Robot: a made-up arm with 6 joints.
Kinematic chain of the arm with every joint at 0, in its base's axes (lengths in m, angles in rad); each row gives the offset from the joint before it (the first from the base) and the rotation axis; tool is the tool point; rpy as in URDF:
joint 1: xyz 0 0 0.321 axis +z
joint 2: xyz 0 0 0 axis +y
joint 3: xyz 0.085 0 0.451 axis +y
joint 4: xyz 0.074 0 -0.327 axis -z
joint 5: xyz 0 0 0 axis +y
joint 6: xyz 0.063 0 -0.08 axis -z
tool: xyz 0 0 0 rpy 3.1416 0 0
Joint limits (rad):
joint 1: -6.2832..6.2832
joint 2: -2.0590..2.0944
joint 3: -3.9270..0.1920
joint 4: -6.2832..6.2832
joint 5: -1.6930..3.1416
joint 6: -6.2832..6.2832
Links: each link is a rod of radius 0.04 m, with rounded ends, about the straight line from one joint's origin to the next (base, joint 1, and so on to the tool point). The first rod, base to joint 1, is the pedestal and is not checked.
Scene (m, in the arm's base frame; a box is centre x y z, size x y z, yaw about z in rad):
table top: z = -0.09
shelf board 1: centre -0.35 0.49 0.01 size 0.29 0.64 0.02 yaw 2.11
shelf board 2: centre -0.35 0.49 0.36 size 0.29 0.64 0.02 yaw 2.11
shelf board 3: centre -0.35 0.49 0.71 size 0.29 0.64 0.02 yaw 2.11
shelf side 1: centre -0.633 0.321 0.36 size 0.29 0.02 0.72 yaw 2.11
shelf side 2: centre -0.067 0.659 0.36 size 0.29 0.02 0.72 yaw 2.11
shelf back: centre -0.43 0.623 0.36 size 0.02 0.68 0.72 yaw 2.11
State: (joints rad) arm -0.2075 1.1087 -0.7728 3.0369 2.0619 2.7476
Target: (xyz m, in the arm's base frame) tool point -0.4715 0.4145 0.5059
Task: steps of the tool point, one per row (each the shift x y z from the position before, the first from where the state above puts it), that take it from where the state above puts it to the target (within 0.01 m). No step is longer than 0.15 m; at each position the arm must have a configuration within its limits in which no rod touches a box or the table.
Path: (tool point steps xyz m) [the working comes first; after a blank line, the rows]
Joints at the target: 2.3507 0.5044 -1.1487 2.6956 2.1538 2.7476
Straight joint move there: touches shelf board 2, shelf side 2.

1: -0.0108 0.1324 0.0545
2: -0.0518 0.1178 0.0515
3: -0.0839 0.0901 0.0479
4: -0.1035 0.0536 0.0434
5: -0.1081 0.0136 0.0380
6: -0.0980 -0.0239 0.0322
7: -0.0751 -0.0536 0.0259
8: -0.0439 -0.0717 0.0190
9: -0.0789 0.0434 0.0296
10: -0.0877 0.0104 0.0448
11: -0.0835 -0.0235 0.0559
12: -0.0537 0.0724 0.0047
13: -0.0434 0.0729 0.0000
14: -0.0327 0.0717 -0.0047

